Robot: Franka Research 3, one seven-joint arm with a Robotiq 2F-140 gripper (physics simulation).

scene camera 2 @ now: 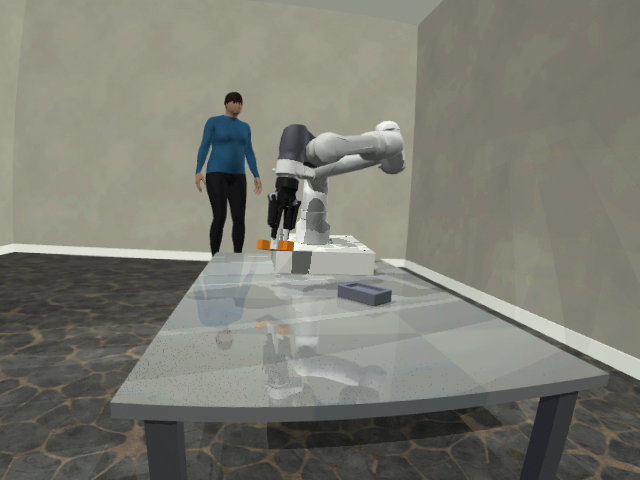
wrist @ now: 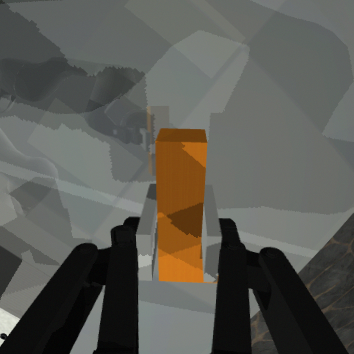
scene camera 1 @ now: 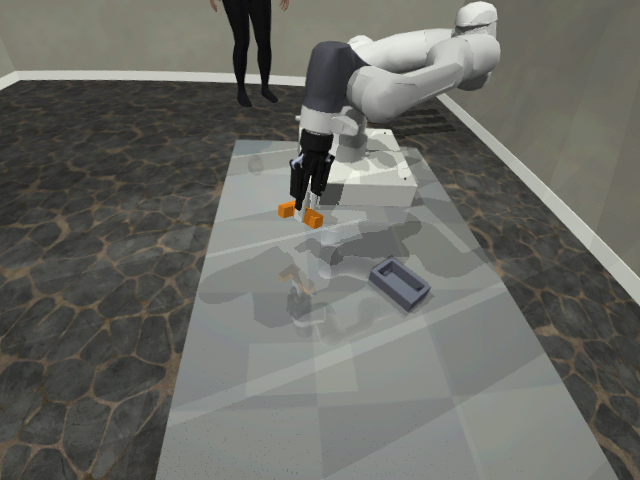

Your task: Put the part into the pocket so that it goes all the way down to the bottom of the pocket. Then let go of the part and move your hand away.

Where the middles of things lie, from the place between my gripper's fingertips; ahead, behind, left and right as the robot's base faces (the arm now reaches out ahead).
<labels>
I see my gripper 1 cm to the left of the orange L-shaped part (wrist: 180,153) and 1 cm below it. From my hand the other things lie so: grey pocket block (scene camera 1: 403,286) (27 cm to the left, 11 cm ahead, 10 cm below).
</labels>
